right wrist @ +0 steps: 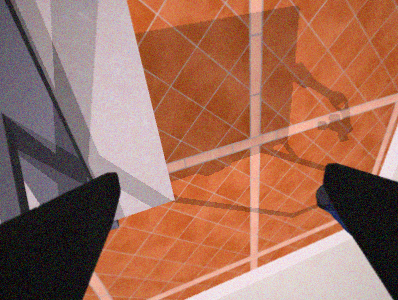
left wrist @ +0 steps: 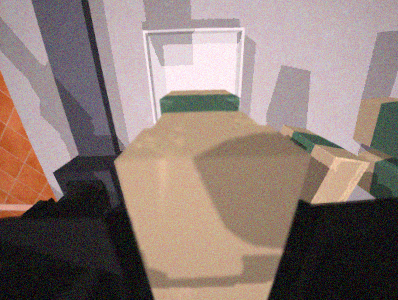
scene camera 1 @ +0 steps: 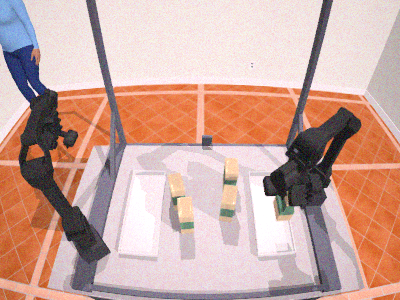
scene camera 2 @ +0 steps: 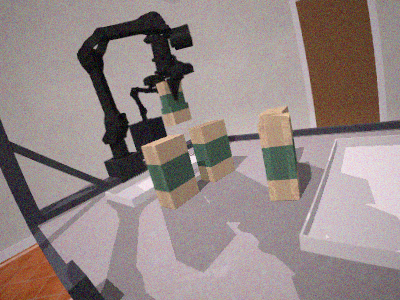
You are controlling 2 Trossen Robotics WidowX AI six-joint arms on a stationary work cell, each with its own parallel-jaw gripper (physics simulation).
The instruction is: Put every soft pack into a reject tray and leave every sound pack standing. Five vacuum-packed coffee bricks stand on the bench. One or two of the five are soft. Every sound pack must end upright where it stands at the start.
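Where they show: left gripper, fingertip midpoint: (scene camera 1: 286, 198) (scene camera 2: 172, 101); right gripper, fingertip midpoint: (right wrist: 221, 177) (scene camera 1: 58, 144); left arm's base at its link origin: (left wrist: 90, 195) (scene camera 2: 121, 156); right arm's base at its link origin: (scene camera 1: 86, 240).
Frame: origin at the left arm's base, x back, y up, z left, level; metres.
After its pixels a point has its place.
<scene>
My left gripper (scene camera 2: 175, 95) @[x -0.201, y 0.141, z 0.129 m] (left wrist: 210, 215) is shut on a tan coffee pack (scene camera 1: 285, 215) @[x -0.203, y 0.105, z 0.172 m] (scene camera 2: 176, 117) @[x -0.225, y 0.088, z 0.103 m] (left wrist: 200, 175) with a green band. The pack hangs roughly upright, in the air above the right-hand tray (scene camera 1: 275, 256) @[x -0.205, y -0.063, z 0.250 m] (left wrist: 243, 75) @[x -0.270, y -0.057, z 0.182 m] of scene camera 1. Two packs stand in a right-hand pair, the back one (scene camera 1: 231, 169) @[x -0.361, y 0.061, z -0.068 m] (scene camera 2: 172, 172) @[x -0.383, y -0.004, z -0.106 m] and the front one (scene camera 1: 229, 195) @[x -0.379, y 0.061, z 0.053 m] (scene camera 2: 212, 150) @[x -0.397, y -0.002, z 0.021 m]. Two more stand left of them, the back one (scene camera 1: 176, 185) @[x -0.570, y 0.060, z 0.006 m] (scene camera 2: 281, 162) @[x -0.585, y -0.007, z -0.049 m] and the front one (scene camera 1: 185, 207) @[x -0.534, y 0.061, z 0.101 m], which does not show in scene camera 2. My right gripper (right wrist: 221, 177) @[x -1.057, y 0.184, z -0.090 m] is open and empty.
The left-hand tray (scene camera 1: 137, 256) @[x -0.716, y -0.062, z 0.241 m] of scene camera 1 lies beside the left pair; it shows at the right in scene camera 2 (scene camera 2: 350, 254) @[x -0.689, y -0.071, z -0.160 m]. Dark frame posts (scene camera 1: 102, 55) @[x -0.864, y 0.440, z -0.328 m] (scene camera 1: 315, 60) @[x -0.020, y 0.432, z -0.307 m] rise at the back corners. The right arm is folded over the left edge of the bench.
</scene>
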